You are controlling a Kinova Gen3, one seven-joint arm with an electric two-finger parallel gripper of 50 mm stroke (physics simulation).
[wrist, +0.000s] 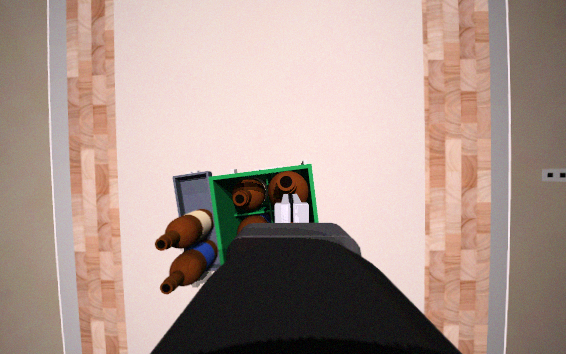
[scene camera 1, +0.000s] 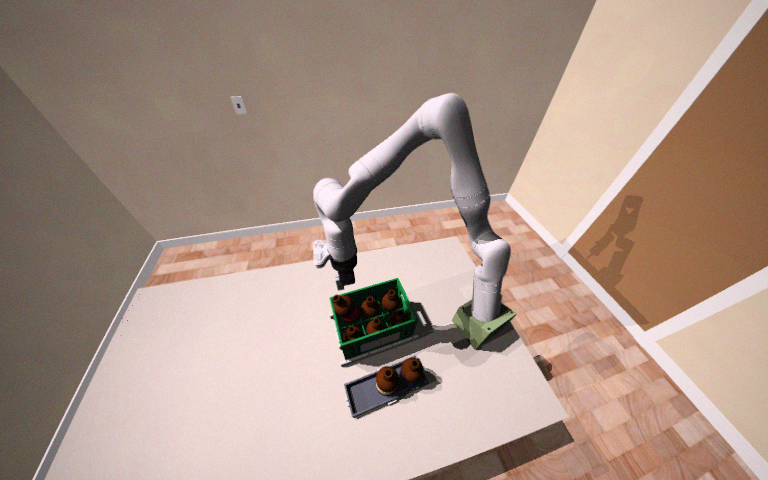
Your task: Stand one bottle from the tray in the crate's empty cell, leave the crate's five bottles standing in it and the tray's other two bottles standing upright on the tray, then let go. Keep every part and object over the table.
Note:
In view: the gripper (wrist: 290, 203), a blue-labelled bottle (wrist: 188, 267), a cream-labelled bottle (wrist: 182, 232) and a cream-labelled bottle (wrist: 248, 194).

